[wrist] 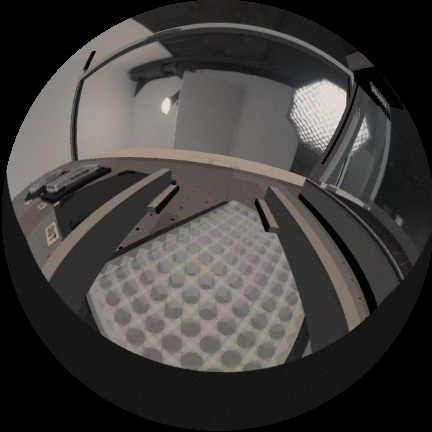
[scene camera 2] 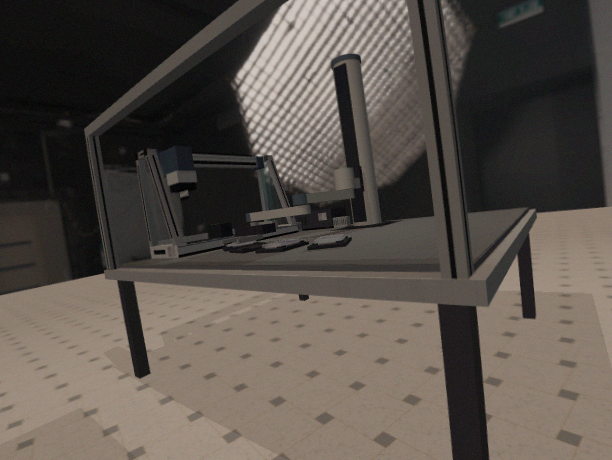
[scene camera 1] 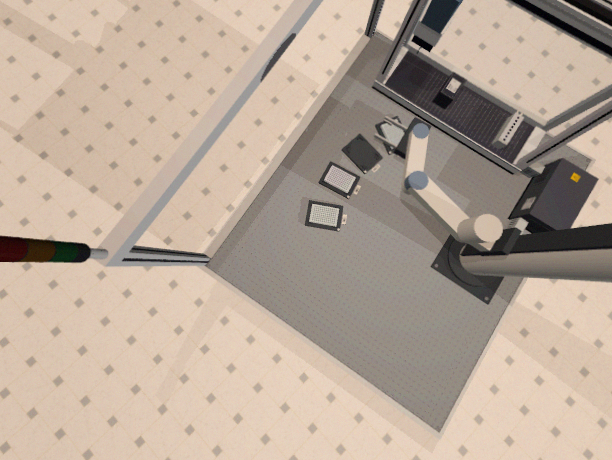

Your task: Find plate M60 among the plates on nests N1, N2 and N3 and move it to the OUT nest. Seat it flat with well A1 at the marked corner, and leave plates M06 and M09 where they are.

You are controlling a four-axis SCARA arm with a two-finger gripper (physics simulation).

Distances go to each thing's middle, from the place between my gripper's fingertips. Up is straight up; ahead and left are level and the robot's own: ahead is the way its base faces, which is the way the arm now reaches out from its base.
My gripper is now 15 cm to the right of the dark OUT tray (scene camera 1: 359, 150), 3 cm above it and 1 cm past it.
